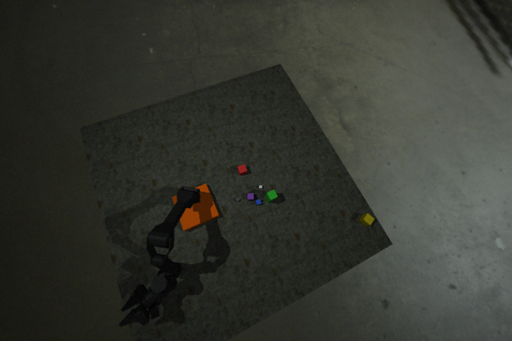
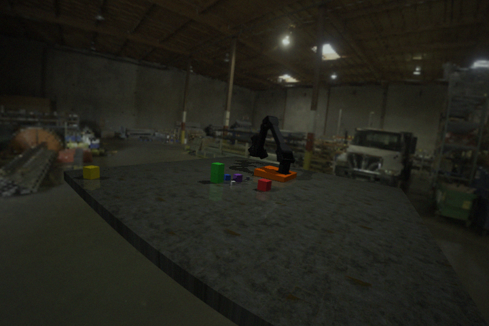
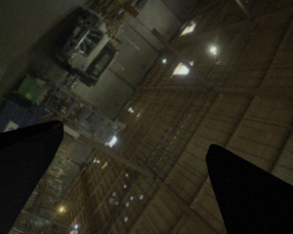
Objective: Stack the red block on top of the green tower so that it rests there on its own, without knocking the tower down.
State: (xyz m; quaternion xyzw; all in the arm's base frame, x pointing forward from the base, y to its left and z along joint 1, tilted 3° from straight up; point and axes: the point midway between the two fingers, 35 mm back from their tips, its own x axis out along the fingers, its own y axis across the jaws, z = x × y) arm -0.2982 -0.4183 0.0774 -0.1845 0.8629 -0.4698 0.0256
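Now: gripper tip 610 mm short of the red block, 510 mm to the right of it and 120 mm above it. Also, from my gripper tip: purple block 620 mm ahead, 360 mm to the left, 120 mm below; then blue block 650 mm ahead, 320 mm to the left, 130 mm below; then small white block 680 mm ahead, 400 mm to the left, 130 mm below.
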